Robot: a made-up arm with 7 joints. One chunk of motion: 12 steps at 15 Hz.
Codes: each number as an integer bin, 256 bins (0 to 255) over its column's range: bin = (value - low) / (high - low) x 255, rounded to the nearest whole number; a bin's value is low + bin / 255 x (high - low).
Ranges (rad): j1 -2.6..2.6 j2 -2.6..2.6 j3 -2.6..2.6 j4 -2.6..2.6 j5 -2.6..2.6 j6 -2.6..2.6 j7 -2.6..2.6
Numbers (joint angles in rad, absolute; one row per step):
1: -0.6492 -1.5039 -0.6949 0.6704 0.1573 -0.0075 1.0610
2: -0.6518 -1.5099 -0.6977 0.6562 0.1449 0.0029 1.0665
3: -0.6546 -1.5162 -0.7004 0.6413 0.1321 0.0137 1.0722
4: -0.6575 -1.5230 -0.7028 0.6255 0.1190 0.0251 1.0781
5: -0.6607 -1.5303 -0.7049 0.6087 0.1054 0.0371 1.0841
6: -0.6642 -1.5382 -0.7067 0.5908 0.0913 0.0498 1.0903
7: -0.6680 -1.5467 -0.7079 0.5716 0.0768 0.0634 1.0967
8: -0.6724 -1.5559 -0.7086 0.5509 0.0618 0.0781 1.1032
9: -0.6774 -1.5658 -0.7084 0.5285 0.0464 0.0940 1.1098
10: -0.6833 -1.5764 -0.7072 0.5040 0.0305 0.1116 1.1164
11: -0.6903 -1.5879 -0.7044 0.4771 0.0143 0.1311 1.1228
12: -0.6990 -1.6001 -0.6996 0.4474 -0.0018 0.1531 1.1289
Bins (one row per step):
1: 96 54 93 160 135 127 180
2: 96 53 93 160 135 128 180
3: 95 53 93 159 134 128 180
4: 95 53 93 158 133 129 180
5: 95 52 93 157 133 129 181
6: 95 52 93 156 132 130 181
7: 95 52 93 156 131 131 181
8: 95 51 93 155 131 131 182
9: 94 51 93 153 130 132 182
10: 94 50 93 152 129 133 182
11: 94 50 93 151 128 134 183
12: 93 49 93 149 127 135 183

